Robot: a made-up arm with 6 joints. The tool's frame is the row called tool.
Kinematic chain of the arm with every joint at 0, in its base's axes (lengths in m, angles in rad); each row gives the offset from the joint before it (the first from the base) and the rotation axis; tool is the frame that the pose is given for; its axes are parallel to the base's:
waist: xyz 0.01 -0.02 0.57 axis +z
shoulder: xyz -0.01 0.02 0.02 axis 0.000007 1 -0.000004
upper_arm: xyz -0.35 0.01 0.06 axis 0.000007 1 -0.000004
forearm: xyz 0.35 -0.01 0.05 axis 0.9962 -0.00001 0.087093
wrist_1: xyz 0.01 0.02 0 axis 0.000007 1 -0.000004
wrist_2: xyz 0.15 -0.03 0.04 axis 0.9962 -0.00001 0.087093
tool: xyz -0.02 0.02 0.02
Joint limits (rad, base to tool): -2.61..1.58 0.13..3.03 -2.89..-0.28 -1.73..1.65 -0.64..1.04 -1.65..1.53
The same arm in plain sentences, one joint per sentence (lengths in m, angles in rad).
The arm has six revolute joints in a row. What follows holds with every joint at zero, and every direction is one of the base frame's.
The first joint is mounted 0.0100 m along +x and 0.0200 m along -y and 0.5700 m along +z from the base frame's origin and rotates about +z, from -2.6100 to 1.5800 rad.
The second joint is mounted 0.0100 m along -x and 0.0200 m along +y and 0.0200 m along +z from the first joint and rotates about +y, from 0.1300 to 3.0300 rad.
The third joint is mounted 0.3500 m along -x and 0.0100 m along +y and 0.0600 m along +z from the second joint and rotates about +y, from -2.8900 to -0.2800 rad.
The fourth joint is mounted 0.3500 m along +x and 0.0100 m along -y and 0.0500 m along +z from the third joint and rotates about the direction (0.9962, 0, 0.0871), from -1.7300 to 1.6500 rad.
The fifth joint is mounted 0.0100 m along +x and 0.0200 m along +y from the fourth joint and rotates about +y, from -0.6400 to 1.0400 rad.
The sixth joint is mounted 0.1500 m along +x and 0.0300 m along -y and 0.0400 m along +z from the fifth joint and rotates about the direction (0.9962, 0, 0.0871), from -1.6500 to 1.5300 rad.
The tool frame, which is the frame that the pose is given for, is mounted 0.0200 m along -x and 0.0200 m along +y and 0.0200 m along +z from the sixth joint; its axes are parallel to the base frame's.

